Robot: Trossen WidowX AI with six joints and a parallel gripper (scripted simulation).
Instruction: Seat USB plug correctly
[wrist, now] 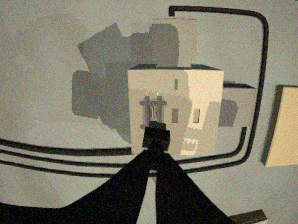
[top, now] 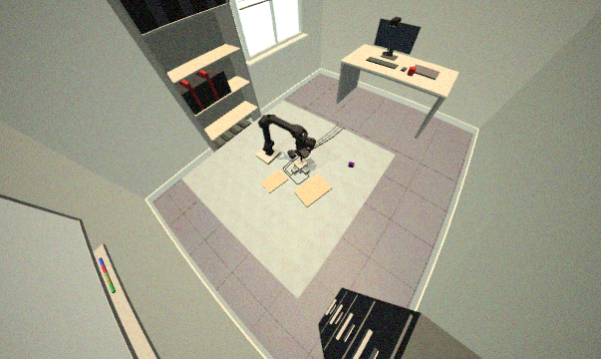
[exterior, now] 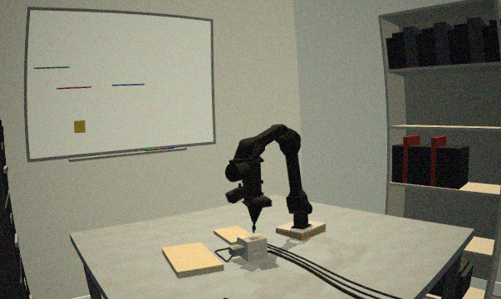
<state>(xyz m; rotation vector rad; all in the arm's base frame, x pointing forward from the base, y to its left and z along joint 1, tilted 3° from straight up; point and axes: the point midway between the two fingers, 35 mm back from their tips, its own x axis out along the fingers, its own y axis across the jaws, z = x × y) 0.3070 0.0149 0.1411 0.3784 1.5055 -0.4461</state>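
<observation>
Now: gripper tip 20 mm above the dark USB plug. Round my gripper tip: purple cube (350 mm ahead, 190 mm to the left, 120 mm below).
</observation>
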